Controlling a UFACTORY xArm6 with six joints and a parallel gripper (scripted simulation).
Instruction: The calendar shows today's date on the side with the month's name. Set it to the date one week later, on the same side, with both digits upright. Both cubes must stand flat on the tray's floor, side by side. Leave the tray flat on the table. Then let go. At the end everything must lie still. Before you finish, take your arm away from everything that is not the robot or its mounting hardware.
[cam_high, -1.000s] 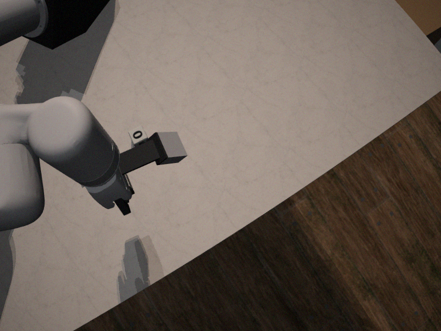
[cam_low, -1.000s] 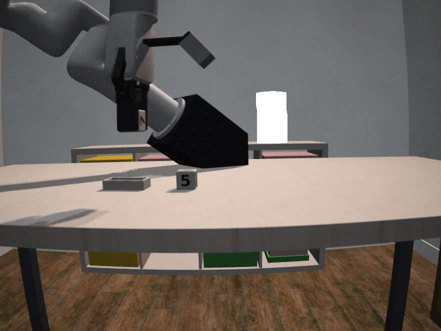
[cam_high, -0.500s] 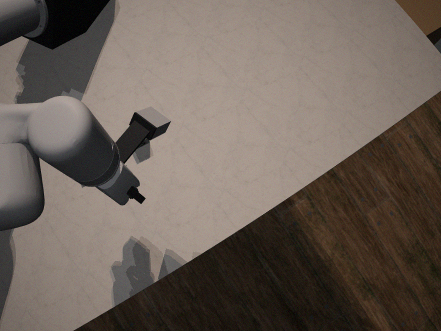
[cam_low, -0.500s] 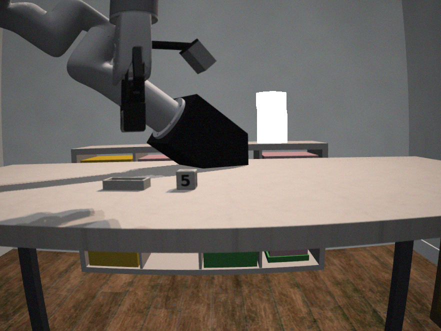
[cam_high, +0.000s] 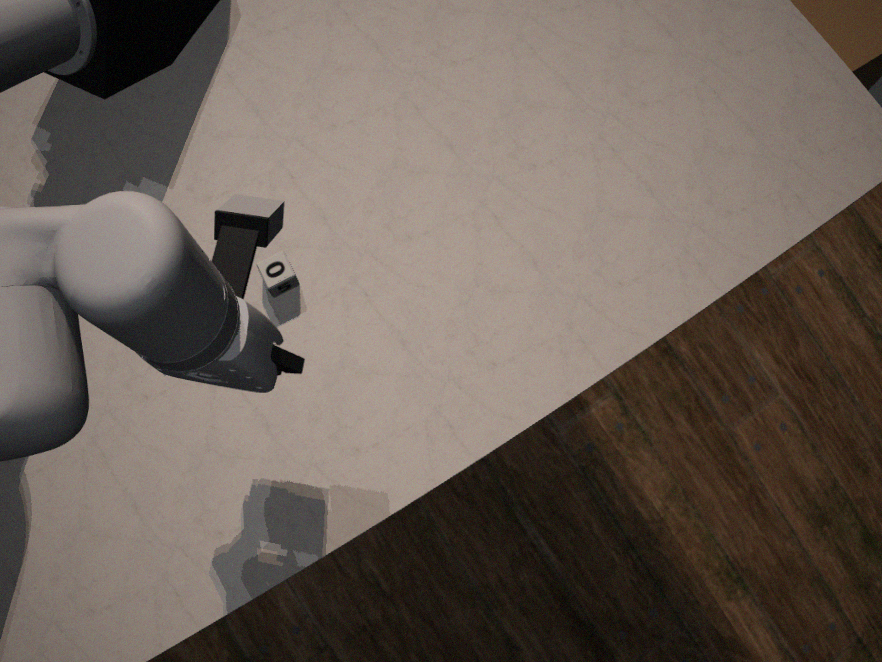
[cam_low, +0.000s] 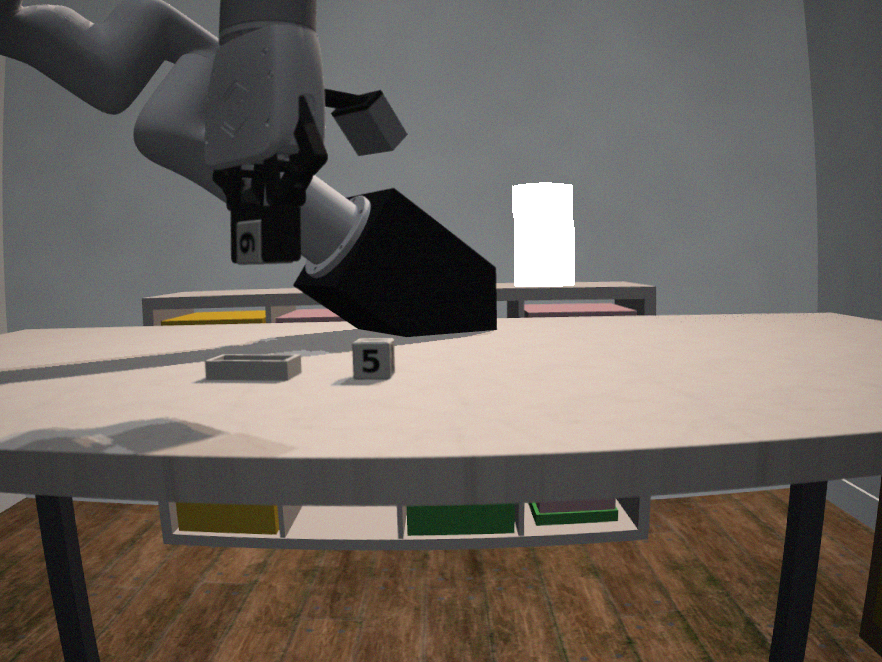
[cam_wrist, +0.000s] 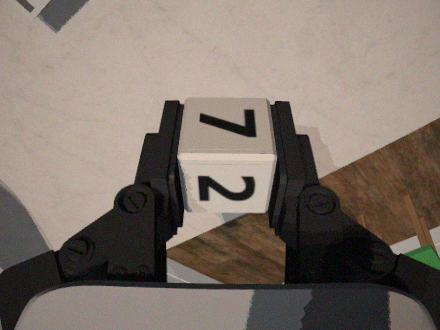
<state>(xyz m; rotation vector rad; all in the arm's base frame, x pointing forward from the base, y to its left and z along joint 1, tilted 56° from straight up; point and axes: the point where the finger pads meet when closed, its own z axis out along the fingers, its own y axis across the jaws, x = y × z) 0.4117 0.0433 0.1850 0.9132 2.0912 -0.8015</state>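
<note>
My gripper is now 10 mm above the white cube. Also, from my hand: grey tray (110 mm below, 110 mm behind, 10 mm to the right).
</note>
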